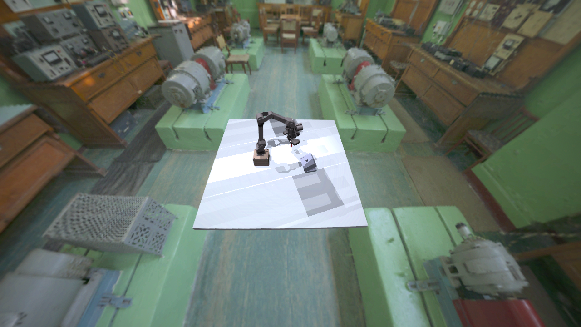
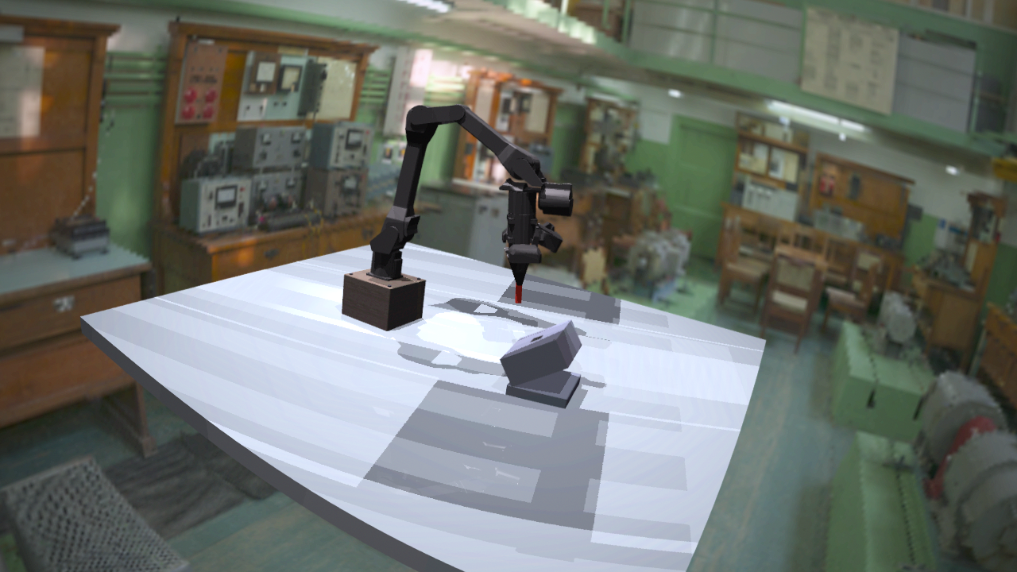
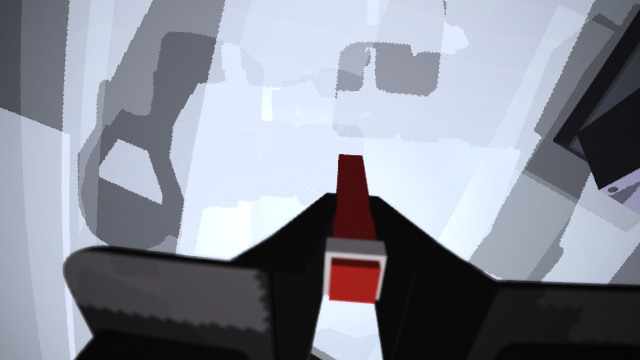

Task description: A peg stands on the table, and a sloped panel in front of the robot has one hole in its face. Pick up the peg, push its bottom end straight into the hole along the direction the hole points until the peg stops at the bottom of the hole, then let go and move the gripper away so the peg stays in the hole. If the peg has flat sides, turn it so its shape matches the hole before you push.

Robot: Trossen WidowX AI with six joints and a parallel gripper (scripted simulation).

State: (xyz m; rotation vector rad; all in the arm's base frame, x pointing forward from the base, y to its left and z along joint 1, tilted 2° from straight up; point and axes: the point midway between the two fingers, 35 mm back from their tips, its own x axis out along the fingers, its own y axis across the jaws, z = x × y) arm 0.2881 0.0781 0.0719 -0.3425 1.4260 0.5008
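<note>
Right now the panel block is 140 mm ahead of my gripper tip, 190 mm to the right of it and 60 mm below it. From my gripper tip the other things lie so: red square peg (20 mm above); flat foot plate (160 mm ahead, 180 mm to the right, 120 mm below).
</note>
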